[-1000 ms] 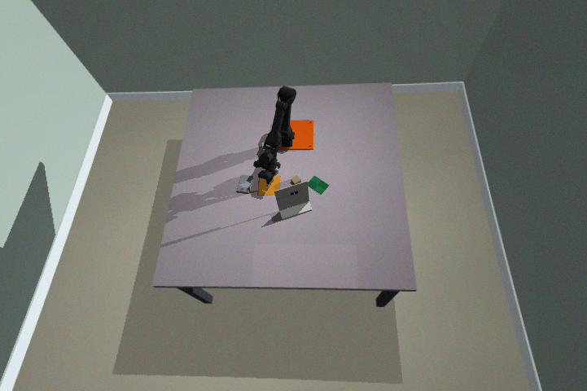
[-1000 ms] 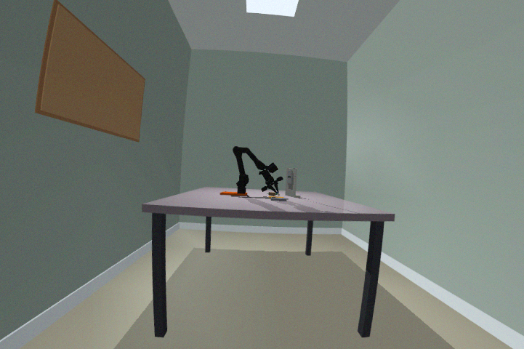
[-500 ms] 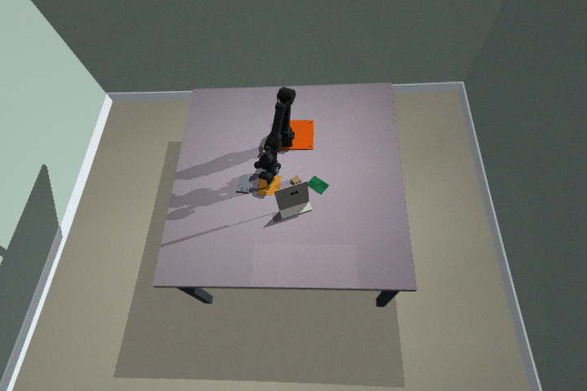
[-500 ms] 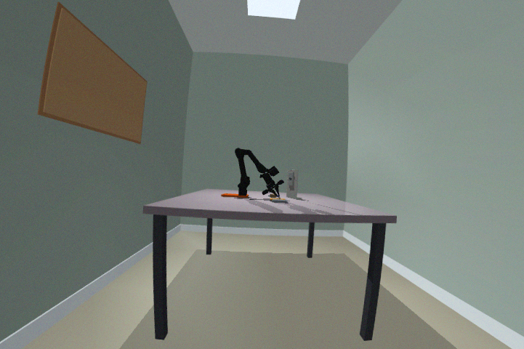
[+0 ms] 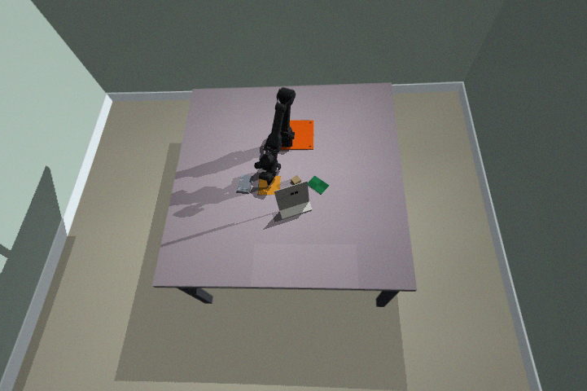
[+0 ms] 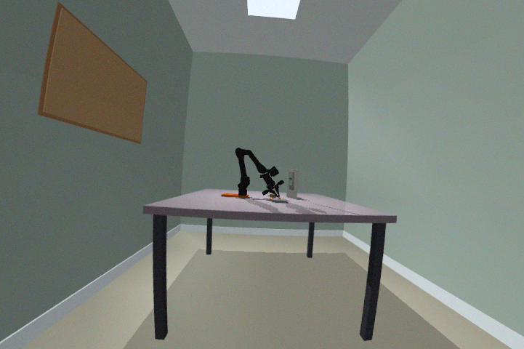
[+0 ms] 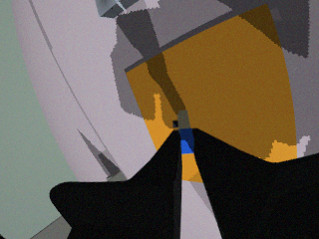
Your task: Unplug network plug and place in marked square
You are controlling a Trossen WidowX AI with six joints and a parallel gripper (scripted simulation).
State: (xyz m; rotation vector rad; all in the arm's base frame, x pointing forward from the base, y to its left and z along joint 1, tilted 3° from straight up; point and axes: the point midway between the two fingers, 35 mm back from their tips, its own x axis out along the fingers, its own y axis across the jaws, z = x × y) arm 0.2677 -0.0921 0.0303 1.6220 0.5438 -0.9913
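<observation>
The blue network plug lies right at my gripper tip. The rest, counted from my gripper tip: orange marked square (2 cm below, 1 cm behind); then grey plate (14 cm to the right, 2 cm behind, 1 cm below); then small tan block (15 cm to the left, 2 cm behind, 1 cm below).
</observation>
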